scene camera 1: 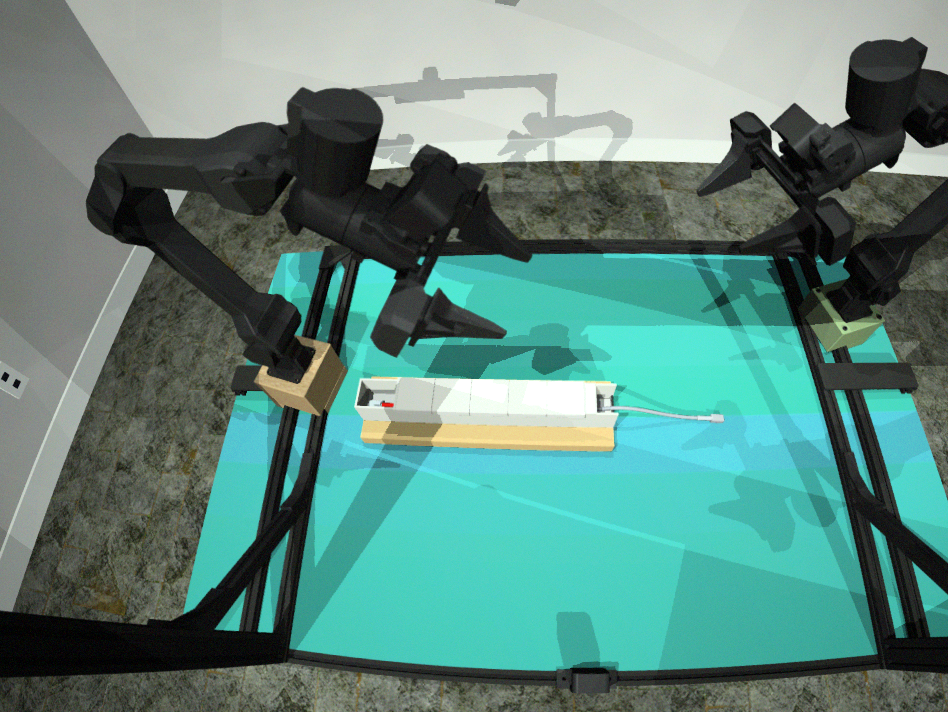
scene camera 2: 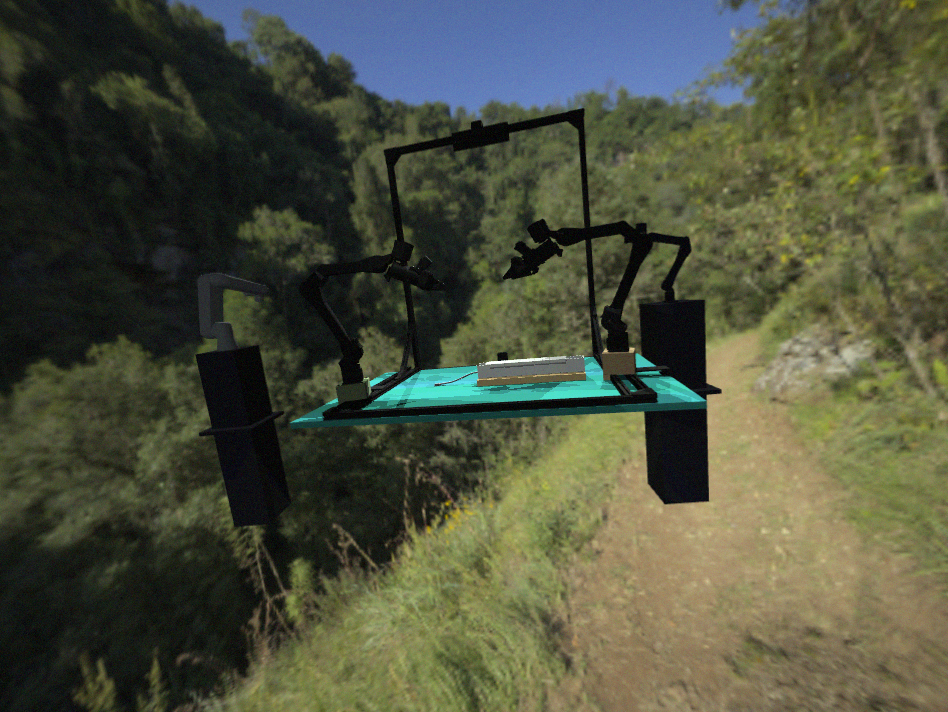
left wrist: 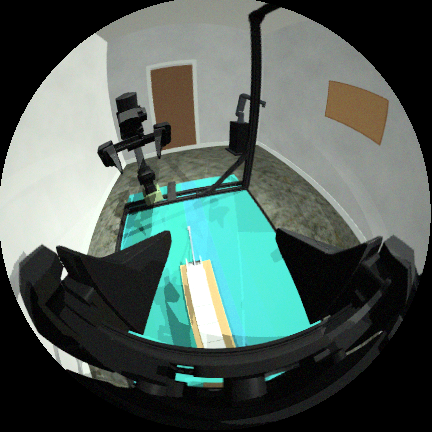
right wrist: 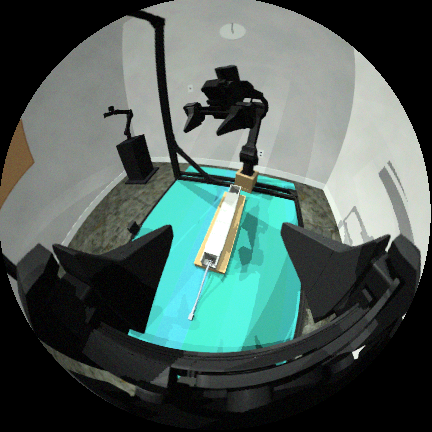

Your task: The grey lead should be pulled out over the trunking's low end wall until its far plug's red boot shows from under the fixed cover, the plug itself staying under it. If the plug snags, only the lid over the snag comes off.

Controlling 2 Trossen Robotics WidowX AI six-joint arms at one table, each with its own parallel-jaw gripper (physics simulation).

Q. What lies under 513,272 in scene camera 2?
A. The left gripper.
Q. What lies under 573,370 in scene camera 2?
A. A trunking.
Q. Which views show the left gripper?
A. Scene camera 1, scene camera 2, the left wrist view and the right wrist view: all of them.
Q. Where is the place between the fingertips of the left gripper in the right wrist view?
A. At 199,132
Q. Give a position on a trunking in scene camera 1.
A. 382,425
